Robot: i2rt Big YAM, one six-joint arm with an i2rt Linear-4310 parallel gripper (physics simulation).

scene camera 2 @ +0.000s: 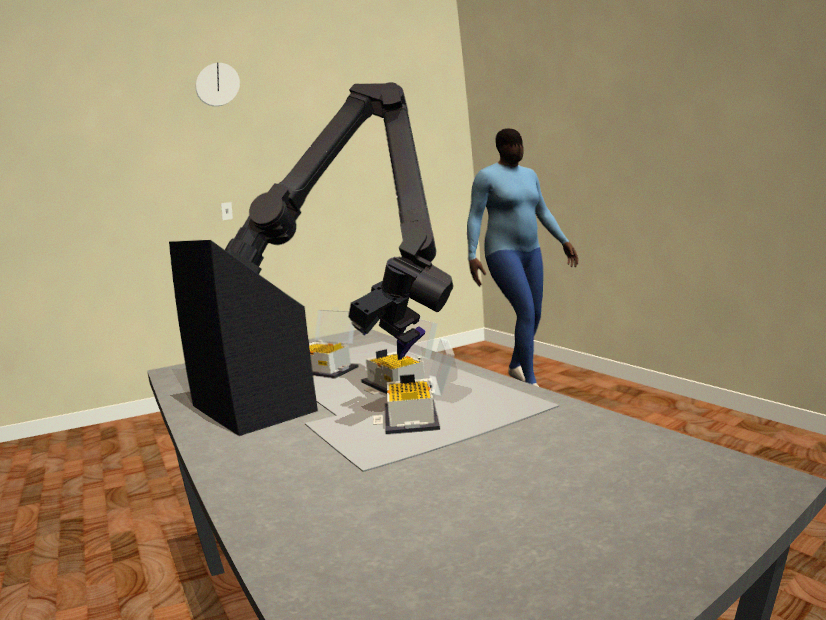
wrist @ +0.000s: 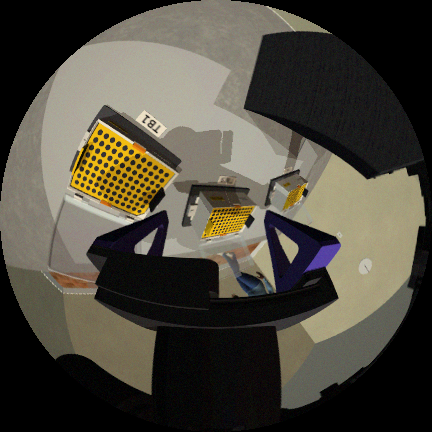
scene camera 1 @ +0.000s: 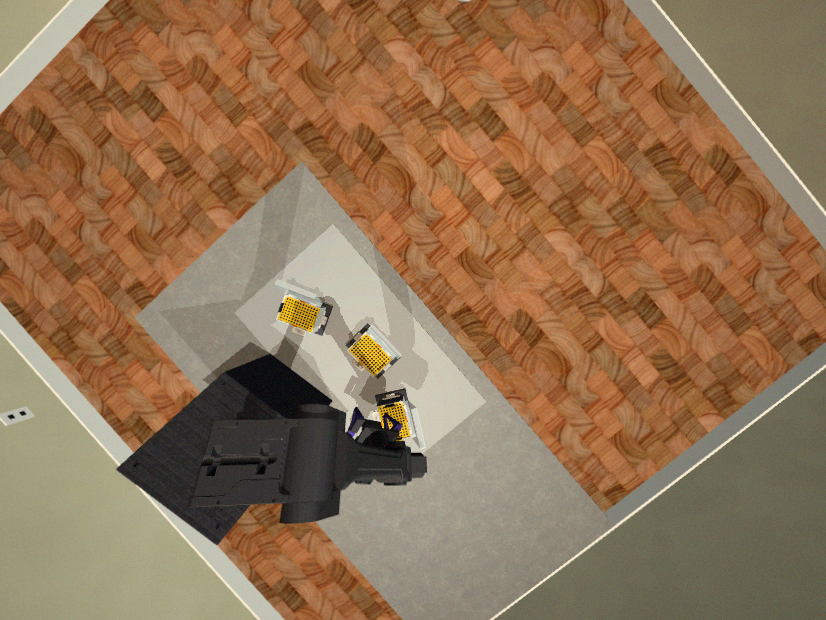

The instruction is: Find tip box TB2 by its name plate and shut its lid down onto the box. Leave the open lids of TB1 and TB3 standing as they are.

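Places are measured from the arm's base along level axes (x ahead, y left, z up), in centimetres.
Pixels of known places: gripper, fingertip midpoint: (scene camera 2: 382,346) (wrist: 215,215) (scene camera 1: 370,411); arm's base at its link origin: (scene camera 2: 236,268).
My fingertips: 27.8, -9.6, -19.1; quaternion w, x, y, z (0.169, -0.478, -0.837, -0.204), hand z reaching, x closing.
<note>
For each thing: its top centre in the pictures, then the offset to it from my fingertips, as dx, dy, dz. "spot": a spot on its surface instead. Level surfaces: height alone.
- Box TB1 at its top centre: (wrist: 117,183) (scene camera 2: 408,383) (scene camera 1: 393,423) +1.8, -8.6, -6.0
- readable name plate at a spot on its surface: (wrist: 151,123) spot: -4.6, -6.4, -13.3
- middle box at its top centre: (wrist: 233,226) (scene camera 2: 393,354) (scene camera 1: 369,355) +6.8, +13.4, -6.0
- far box at its top centre: (scene camera 2: 320,342) (scene camera 1: 296,314) (wrist: 298,198) -5.4, +36.1, -6.0
- pale mat at its surface level: dz -13.5
- grey table at its surface level: dz -13.8
Three white boxes with yellow tip racks have clear lids standing open. Box TB1 (scene camera 1: 393,415) (scene camera 2: 410,408) (wrist: 125,170) has a readable name plate (wrist: 151,123); its lid (scene camera 1: 417,425) (scene camera 2: 445,361) (wrist: 82,235) stands open. The middle box (scene camera 1: 370,353) (wrist: 227,220) has a plate (wrist: 227,180) too small to read; its lid (wrist: 227,246) is up. The far box (scene camera 1: 300,313) (scene camera 2: 328,360) (wrist: 292,193) also has an unreadable plate; its lid (scene camera 1: 298,288) (scene camera 2: 335,326) is up. My gripper (scene camera 1: 372,425) (wrist: 215,215) is open and empty, above the boxes, one finger overlapping TB1 in the overhead view.
The boxes stand on a pale mat (scene camera 1: 453,399) (scene camera 2: 360,457) (wrist: 150,62) on the grey table (scene camera 1: 467,513) (scene camera 2: 533,520). The black arm pedestal (scene camera 1: 173,447) (scene camera 2: 266,373) (wrist: 330,90) stands beside the mat. A person (scene camera 2: 512,213) (wrist: 255,285) is beyond the table.
</note>
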